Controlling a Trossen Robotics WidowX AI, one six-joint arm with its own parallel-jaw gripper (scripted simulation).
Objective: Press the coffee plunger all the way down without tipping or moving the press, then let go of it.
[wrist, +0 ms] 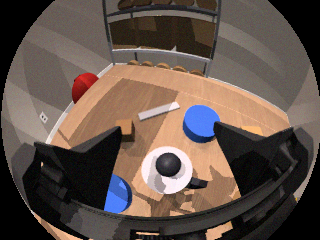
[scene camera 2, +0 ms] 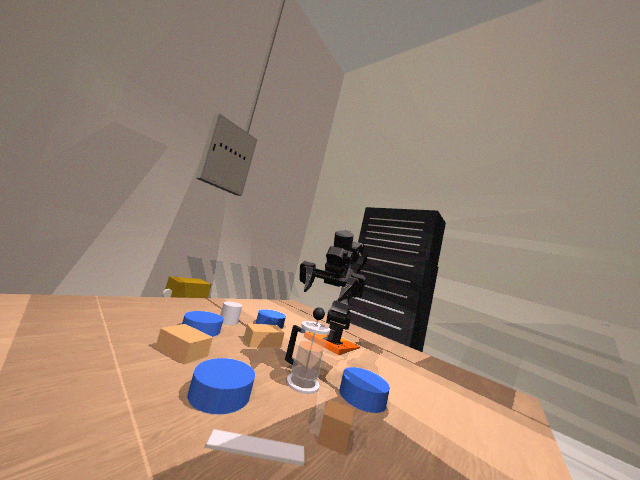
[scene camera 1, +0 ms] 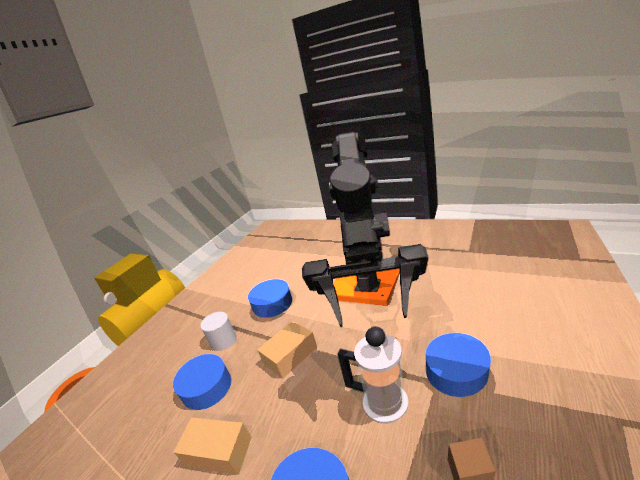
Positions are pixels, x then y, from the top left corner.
Scene:
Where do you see a glass coffee press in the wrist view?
At 166, 170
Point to a glass coffee press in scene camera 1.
378, 355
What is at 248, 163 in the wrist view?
The gripper.

